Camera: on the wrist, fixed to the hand. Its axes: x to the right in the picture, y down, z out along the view.
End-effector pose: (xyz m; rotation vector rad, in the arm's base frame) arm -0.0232 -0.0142 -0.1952 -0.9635 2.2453 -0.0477
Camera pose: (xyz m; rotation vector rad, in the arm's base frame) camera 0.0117 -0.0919 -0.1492 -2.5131 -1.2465 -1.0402
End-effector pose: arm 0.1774 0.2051 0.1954 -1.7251 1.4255 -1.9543
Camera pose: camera 0.1891 0.2653 0.2703 1.2223 1.4554 0.1002
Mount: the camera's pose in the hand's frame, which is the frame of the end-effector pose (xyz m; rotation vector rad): 0.0070 -0.0913 -0.0314 -0.1502 0.2908 3.0914
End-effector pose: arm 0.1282 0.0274 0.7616 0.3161 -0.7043 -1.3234
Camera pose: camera 0.0781 -0.0069 0.6862 -0.6680 -0.1164 1.6047
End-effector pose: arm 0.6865 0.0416 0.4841 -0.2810 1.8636 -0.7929
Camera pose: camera 0.6407 -0.0186 0.5446 2.1060 0.5261 1.4621
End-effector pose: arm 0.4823 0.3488 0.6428 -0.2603 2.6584 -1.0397
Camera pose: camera 0.4718 0.3007 0.7261 2.5314 0.3633 0.4488
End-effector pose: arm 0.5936 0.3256 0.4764 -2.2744 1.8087 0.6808
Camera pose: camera 0.6897 0.3306 0.4869 -1.4816 -2.0039 -0.1048
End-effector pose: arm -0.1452 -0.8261 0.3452 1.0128 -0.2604 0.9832
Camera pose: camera -0.0766 -0.8117 0.2784 0.4790 1.0480 -2.0071
